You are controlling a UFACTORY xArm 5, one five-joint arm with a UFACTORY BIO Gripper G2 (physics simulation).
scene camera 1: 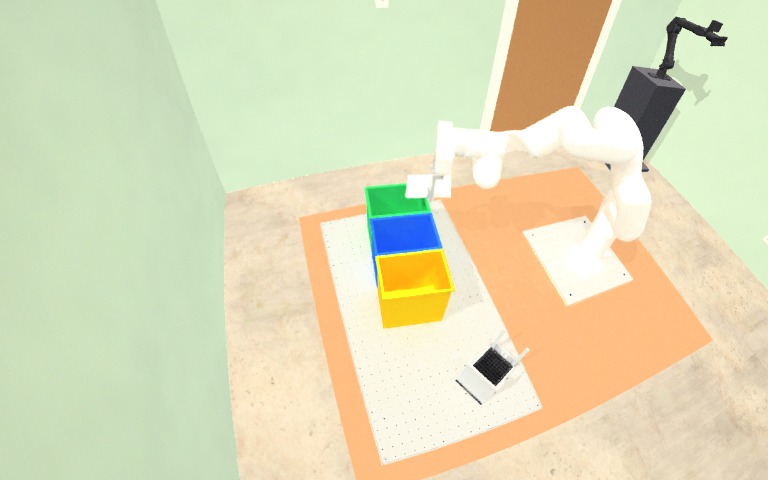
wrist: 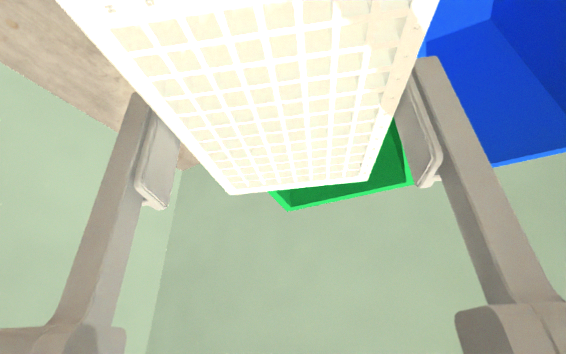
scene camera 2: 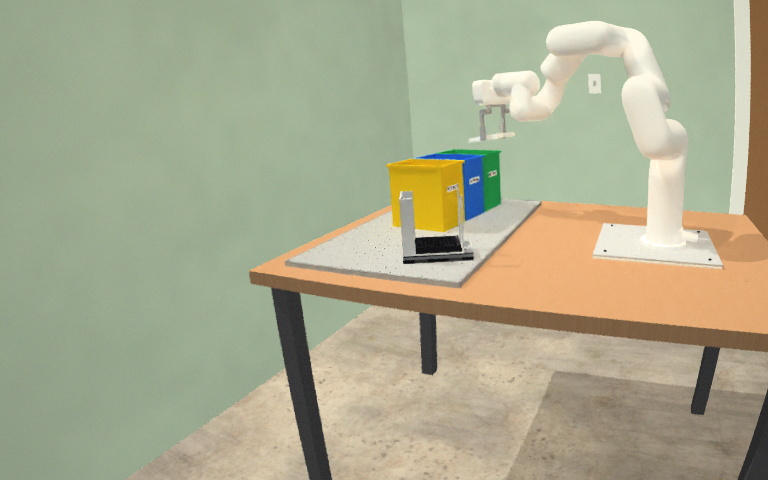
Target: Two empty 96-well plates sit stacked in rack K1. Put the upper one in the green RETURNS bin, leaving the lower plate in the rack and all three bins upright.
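Frame: origin at the arm's base, x ahead, y left, z up, level; centimetres.
Where they show: end effector, tool point: (scene camera 1: 431, 182) (wrist: 282, 134) (scene camera 2: 492, 132); arm's base, origin of the base link: (scene camera 1: 585, 258) (scene camera 2: 662, 243).
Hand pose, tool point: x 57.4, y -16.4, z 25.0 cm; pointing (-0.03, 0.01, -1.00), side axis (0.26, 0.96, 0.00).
Observation:
Each offset is from my tool point to the top centre of the thing. Level surfaces: height alone.
My gripper (scene camera 1: 434, 185) (scene camera 2: 492, 136) (wrist: 287, 120) is shut on a white 96-well plate @(dx +0.7, dy -0.2, dz +0.3 cm) (scene camera 1: 417, 186) (wrist: 280, 95), gripping its two long sides. The plate looks roughly level in the air, higher than the bins. In scene camera 1 it overlaps the back right corner of the green bin @(dx +9.7, dy -0.7, dz -6.6 cm) (scene camera 1: 396, 200) (scene camera 2: 492, 189) (wrist: 390, 162); in the wrist view part of that bin shows beneath it. Rack K1 @(dx -8.7, dy +49.4, dz -10.0 cm) (scene camera 1: 475, 384) (scene camera 2: 407, 226) stands at the near end of the board, with a black gridded plate @(dx -7.9, dy +50.0, dz -21.2 cm) (scene camera 1: 492, 367) (scene camera 2: 436, 244) low inside. The green bin is upright.
The blue bin @(dx +9.4, dy +12.5, dz -6.6 cm) (scene camera 1: 404, 234) (scene camera 2: 473, 198) (wrist: 515, 90) stands upright beside the green one, and the yellow bin @(dx +9.1, dy +25.7, dz -6.6 cm) (scene camera 1: 413, 308) (scene camera 2: 424, 198) stands upright nearest the rack. All stand on the perforated board @(dz -24.6 cm) (scene camera 1: 407, 396) (scene camera 2: 351, 254). The arm reaches in from the right.

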